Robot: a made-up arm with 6 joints.
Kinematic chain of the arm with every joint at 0, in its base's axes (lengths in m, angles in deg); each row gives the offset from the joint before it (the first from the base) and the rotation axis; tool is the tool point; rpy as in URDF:
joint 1: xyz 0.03 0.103 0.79 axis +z
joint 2: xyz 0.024 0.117 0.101 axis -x
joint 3: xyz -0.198 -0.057 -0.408 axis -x
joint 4: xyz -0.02 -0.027 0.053 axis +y
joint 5: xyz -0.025 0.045 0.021 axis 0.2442 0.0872 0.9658
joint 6: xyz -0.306 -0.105 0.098 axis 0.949 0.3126 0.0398
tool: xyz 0.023 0.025 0.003 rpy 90 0 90
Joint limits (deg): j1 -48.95..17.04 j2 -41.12..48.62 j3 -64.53..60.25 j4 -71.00..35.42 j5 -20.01..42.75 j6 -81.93..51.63
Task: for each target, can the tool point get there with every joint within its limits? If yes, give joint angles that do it. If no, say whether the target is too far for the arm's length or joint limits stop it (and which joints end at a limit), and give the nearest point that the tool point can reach.
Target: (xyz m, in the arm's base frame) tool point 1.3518 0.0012 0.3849
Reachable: no: too far | nearest point 0.1775 0.6654 0.3300 | short by 1.350 m
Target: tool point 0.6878 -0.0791 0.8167
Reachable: no: joint limits stop it (at a limit: joint 1, joint 4, joint 5, joint 6) | nearest point -0.1131 -0.3246 0.8167 | short by 0.838 m
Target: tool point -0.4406 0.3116 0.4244
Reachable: yes | joints -27.71 5.69 -46.35 -34.99 3.99 19.29
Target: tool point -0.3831 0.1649 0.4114
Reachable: yes | joints -12.45 -22.25 -35.56 1.65 30.08 -23.49
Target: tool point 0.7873 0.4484 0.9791
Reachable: no: joint limits stop it (at a limit: joint 1, joint 2, joint 3, joint 4, joint 5, joint 6) | nearest point 0.1501 0.7130 0.8581 | short by 0.700 m
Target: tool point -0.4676 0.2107 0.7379
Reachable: yes | joints -39.03 25.78 -4.11 -8.73 24.76 5.02
